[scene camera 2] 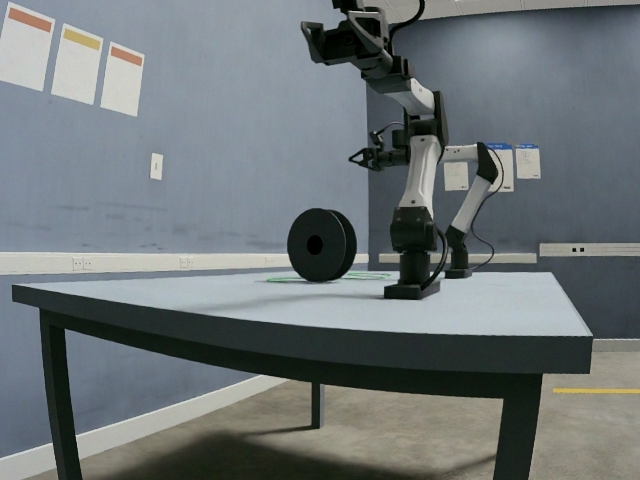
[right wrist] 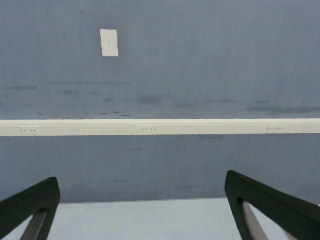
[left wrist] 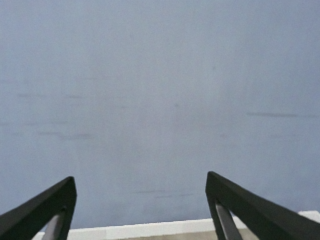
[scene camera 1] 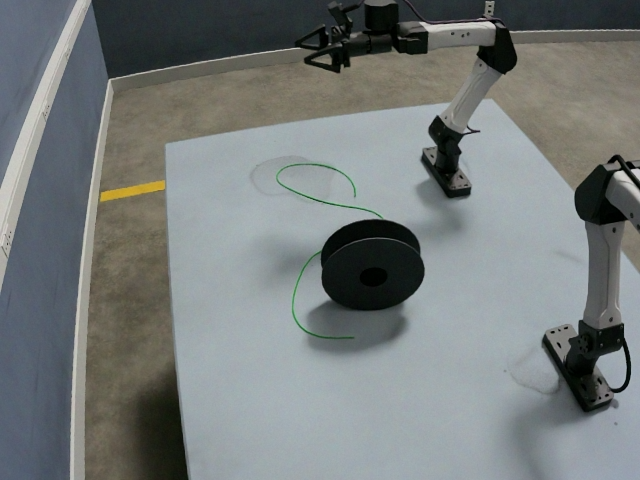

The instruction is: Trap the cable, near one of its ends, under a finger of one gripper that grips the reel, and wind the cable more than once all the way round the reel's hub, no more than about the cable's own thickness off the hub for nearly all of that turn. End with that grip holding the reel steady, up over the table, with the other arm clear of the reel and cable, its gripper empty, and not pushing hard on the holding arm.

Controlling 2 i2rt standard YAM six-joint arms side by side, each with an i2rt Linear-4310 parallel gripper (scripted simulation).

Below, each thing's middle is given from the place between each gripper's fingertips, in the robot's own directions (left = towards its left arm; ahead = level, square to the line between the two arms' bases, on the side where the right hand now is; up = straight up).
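I find that my left hand (scene camera 2: 323,20) is 30 cm above the black reel (scene camera 1: 372,264), 69 cm to the left of it and 32 cm short of it.
Meanwhile my right gripper (scene camera 1: 299,52) is 380 mm to the right of the black reel. The right gripper is also 310 mm above the reel and 30 mm past it.
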